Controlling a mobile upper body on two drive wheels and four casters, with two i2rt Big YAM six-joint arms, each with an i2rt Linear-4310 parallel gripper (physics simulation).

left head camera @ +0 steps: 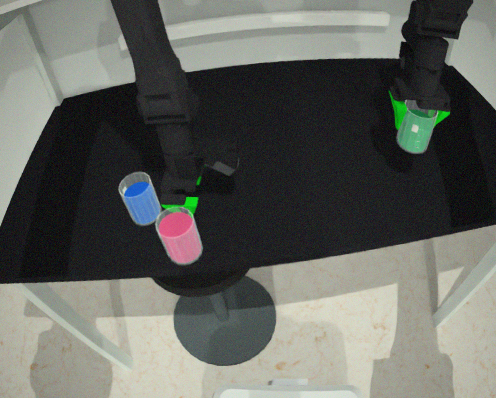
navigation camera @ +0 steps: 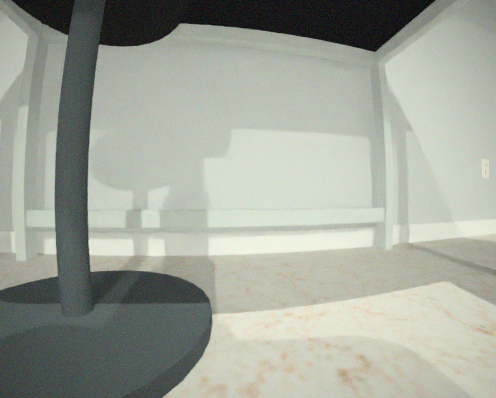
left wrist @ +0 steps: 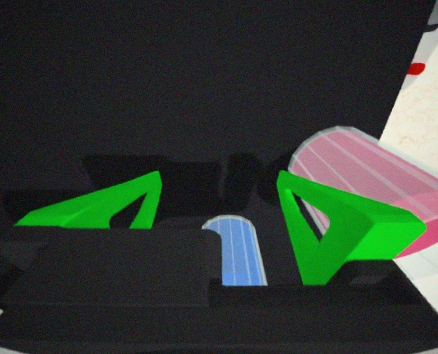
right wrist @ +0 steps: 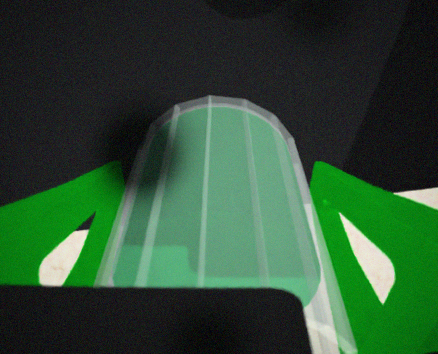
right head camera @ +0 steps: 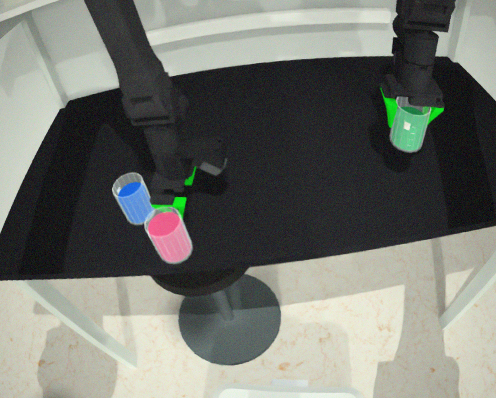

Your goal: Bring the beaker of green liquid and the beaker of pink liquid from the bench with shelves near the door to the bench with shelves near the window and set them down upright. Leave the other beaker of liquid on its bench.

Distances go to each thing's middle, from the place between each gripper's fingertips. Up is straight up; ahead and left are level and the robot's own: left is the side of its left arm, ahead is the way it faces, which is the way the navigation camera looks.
Right now the green beaker (right head camera: 407,133) is 1 cm behind my right hand and 2 cm above it. Round my right hand: pink beaker (left head camera: 176,227) (20 cm behind, 46 cm to the left, 11 cm below); blue beaker (left head camera: 136,189) (11 cm behind, 56 cm to the left, 11 cm below).
Now: the pink beaker 10 cm behind my left hand and 2 cm above it. Round my left hand: green beaker: 45 cm to the right, 15 cm above, 8 cm ahead; blue beaker: 11 cm to the left, 2 cm above, 1 cm behind.
